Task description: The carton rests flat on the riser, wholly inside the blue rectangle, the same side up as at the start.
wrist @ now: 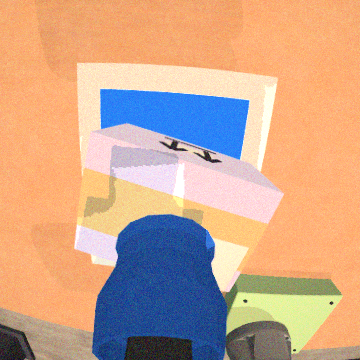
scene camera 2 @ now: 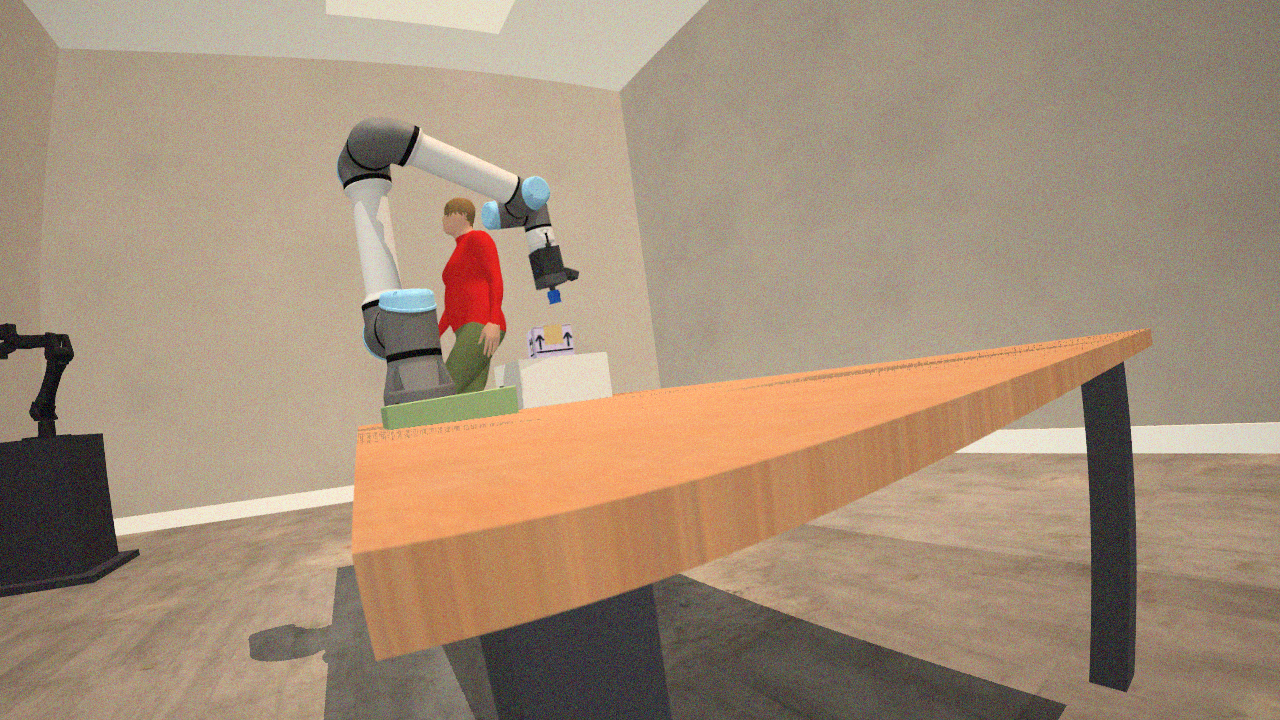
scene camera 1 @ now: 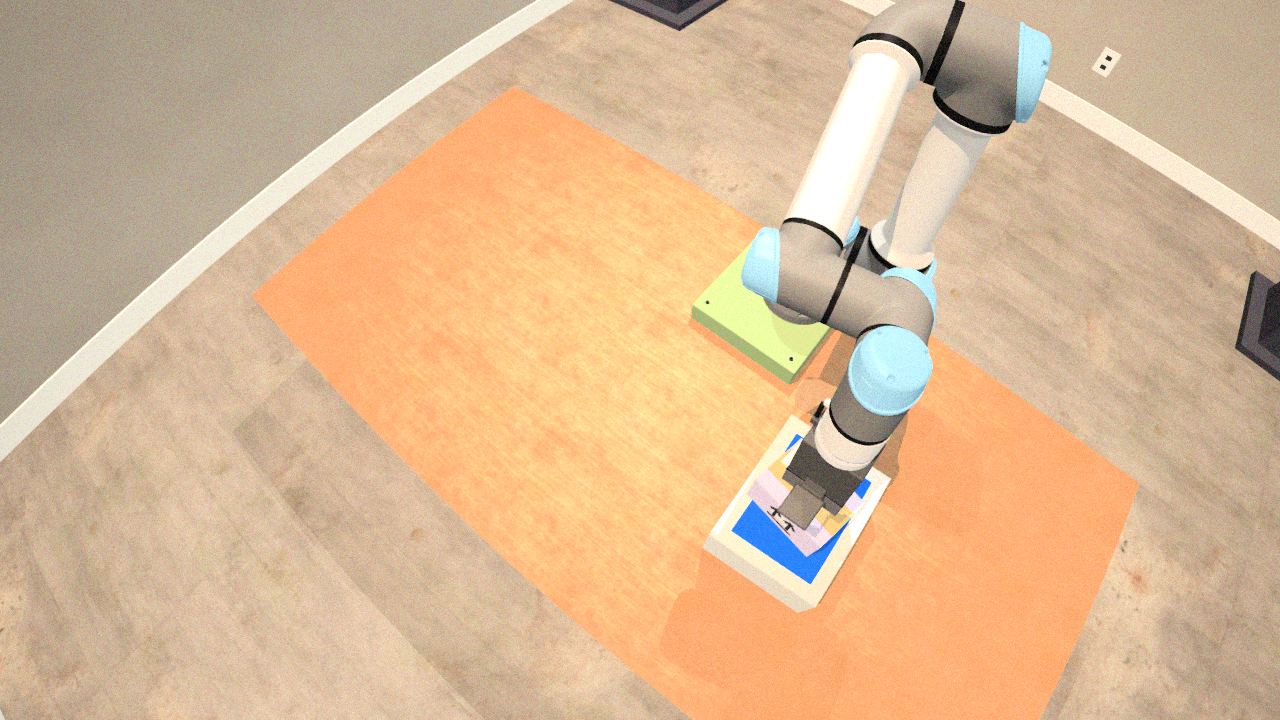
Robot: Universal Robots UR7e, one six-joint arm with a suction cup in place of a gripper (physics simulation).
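Pixels of known places: end effector, tool point: (wrist: 164,253) (scene camera 2: 555,302); arm's base, origin of the base link: (wrist: 256,338) (scene camera 2: 421,401).
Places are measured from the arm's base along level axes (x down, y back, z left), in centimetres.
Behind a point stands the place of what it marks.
The carton (scene camera 1: 767,489) @(y -42.2, x -15.8, z 19.0 cm) (scene camera 2: 552,344) @(y -36.7, x -10.7, z 17.5 cm) (wrist: 220,190) @(y -41.6, x -15.8, z 21.1 cm), lavender-pink with a tan band, sits flat on the white riser (scene camera 1: 760,571) @(y -50.4, x -6.6, z 25.9 cm) (scene camera 2: 572,383) @(y -40.0, x -0.1, z 15.2 cm) (wrist: 175,79) @(y -49.1, x -7.4, z 25.8 cm). The black arrows on its side point up in scene camera 2. It is turned at an angle to the blue rectangle (scene camera 1: 771,540) @(y -45.7, x -7.4, z 24.3 cm) (wrist: 175,115) @(y -45.7, x -7.4, z 25.3 cm), whose front part shows bare. The tool and the carton hide the rear part, so I cannot tell whether every lower edge is inside. My gripper (scene camera 2: 554,301) (wrist: 165,225), a blue suction cup, is open, apart from the carton with a visible gap above its top. Scene camera 1 hides the cup.
The arm's green base plate (scene camera 1: 760,326) @(y -11.8, x -0.5, z -1.3 cm) (scene camera 2: 456,407) @(y -4.8, x 2.1, z -14.9 cm) (wrist: 300,310) @(y -11.3, x -0.4, z -6.3 cm) lies near the riser on the orange table (scene camera 1: 501,295) @(y -38.0, x 4.6, z -48.3 cm) (scene camera 2: 626,465) @(y 3.1, x 4.6, z -94.3 cm). A person in a red top (scene camera 2: 474,277) stands behind the arm. Another dark robot arm (scene camera 2: 49,385) stands on a black pedestal at the left.
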